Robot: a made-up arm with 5 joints. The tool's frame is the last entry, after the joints. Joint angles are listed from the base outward.
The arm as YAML. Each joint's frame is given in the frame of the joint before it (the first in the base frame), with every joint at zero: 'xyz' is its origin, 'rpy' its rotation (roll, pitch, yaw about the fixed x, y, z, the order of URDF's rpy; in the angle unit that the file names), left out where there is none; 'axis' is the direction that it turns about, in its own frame. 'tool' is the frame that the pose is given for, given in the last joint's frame.
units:
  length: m
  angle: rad
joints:
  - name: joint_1
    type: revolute
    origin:
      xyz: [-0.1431, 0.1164, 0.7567]
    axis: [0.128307, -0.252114, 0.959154]
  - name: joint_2
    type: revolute
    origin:
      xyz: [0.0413, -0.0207, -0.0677]
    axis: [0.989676, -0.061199, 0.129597]
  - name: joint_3
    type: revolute
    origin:
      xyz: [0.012, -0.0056, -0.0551]
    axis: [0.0, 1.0, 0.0]
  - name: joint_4
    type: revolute
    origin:
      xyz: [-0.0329, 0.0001, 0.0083]
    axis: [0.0, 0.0, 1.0]
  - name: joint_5
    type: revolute
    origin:
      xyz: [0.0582, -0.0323, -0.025]
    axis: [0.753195, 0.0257, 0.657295]
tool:
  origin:
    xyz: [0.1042, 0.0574, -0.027]
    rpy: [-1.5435, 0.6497, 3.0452]
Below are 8 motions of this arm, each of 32 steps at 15 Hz.
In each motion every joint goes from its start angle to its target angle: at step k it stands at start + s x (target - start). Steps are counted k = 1, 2, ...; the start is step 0. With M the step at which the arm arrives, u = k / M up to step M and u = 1 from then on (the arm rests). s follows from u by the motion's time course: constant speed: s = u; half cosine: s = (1 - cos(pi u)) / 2; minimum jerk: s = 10 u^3 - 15 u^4 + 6 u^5.
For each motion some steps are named. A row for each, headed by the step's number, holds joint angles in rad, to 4 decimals.
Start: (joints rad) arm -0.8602 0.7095 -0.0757 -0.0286 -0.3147
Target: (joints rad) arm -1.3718 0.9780 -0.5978 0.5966 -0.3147
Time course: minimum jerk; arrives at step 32
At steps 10, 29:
10: -0.9523 0.7578 -0.1697 0.0839 -0.3147
29: -1.3682 0.9761 -0.5941 0.5921 -0.3147

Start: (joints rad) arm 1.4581 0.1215 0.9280 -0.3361 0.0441
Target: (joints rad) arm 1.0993 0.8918 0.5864 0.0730 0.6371
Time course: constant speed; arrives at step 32
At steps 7, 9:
7: 1.3796 0.2900 0.8533 -0.2466 0.1738
9: 1.3572 0.3381 0.8319 -0.2210 0.2109

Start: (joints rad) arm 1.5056 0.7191 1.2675 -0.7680 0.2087
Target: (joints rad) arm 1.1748 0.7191 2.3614 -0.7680 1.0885
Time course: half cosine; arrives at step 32
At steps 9, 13, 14, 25, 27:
9: 1.4451 0.7191 1.4675 -0.7680 0.3695
13: 1.3882 0.7191 1.6557 -0.7680 0.5209
14: 1.3725 0.7191 1.7077 -0.7680 0.5628
25: 1.2123 0.7191 2.2372 -0.7680 0.9886
27: 1.1943 0.7191 2.2968 -0.7680 1.0366

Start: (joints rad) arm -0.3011 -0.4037 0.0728 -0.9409 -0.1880
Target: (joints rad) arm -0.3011 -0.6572 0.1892 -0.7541 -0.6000
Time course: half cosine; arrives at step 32
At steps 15, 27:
15: -0.3011 -0.5180 0.1253 -0.8567 -0.3738
27: -0.3011 -0.6422 0.1823 -0.7651 -0.5757

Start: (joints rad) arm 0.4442 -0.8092 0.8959 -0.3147 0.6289
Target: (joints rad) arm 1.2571 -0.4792 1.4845 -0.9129 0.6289
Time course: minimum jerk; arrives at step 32
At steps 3, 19, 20, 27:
3: 0.4500 -0.8068 0.9001 -0.3190 0.6289
19: 0.9902 -0.5875 1.2913 -0.7165 0.6289
20: 1.0334 -0.5700 1.3225 -0.7483 0.6289
27: 1.2329 -0.4890 1.4670 -0.8951 0.6289

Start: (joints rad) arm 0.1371 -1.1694 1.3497 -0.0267 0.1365
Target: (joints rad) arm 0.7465 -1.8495 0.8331 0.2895 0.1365
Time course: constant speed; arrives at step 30
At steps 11, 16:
11: 0.3605 -1.4188 1.1603 0.0892 0.1365
16: 0.4621 -1.5321 1.0742 0.1419 0.1365

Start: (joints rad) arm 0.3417 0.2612 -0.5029 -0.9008 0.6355
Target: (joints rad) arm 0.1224 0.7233 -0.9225 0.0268 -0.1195
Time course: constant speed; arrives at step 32
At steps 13, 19, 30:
13: 0.2526 0.4489 -0.6734 -0.5240 0.3288
19: 0.2115 0.5356 -0.7520 -0.3500 0.1872
30: 0.1361 0.6944 -0.8963 -0.0312 -0.0723

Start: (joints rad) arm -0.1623 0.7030 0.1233 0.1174 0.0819
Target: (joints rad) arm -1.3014 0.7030 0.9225 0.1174 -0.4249
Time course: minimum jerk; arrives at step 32
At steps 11, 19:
11: -0.4192 0.7030 0.3036 0.1174 -0.0324
19: -0.9274 0.7030 0.6601 0.1174 -0.2585

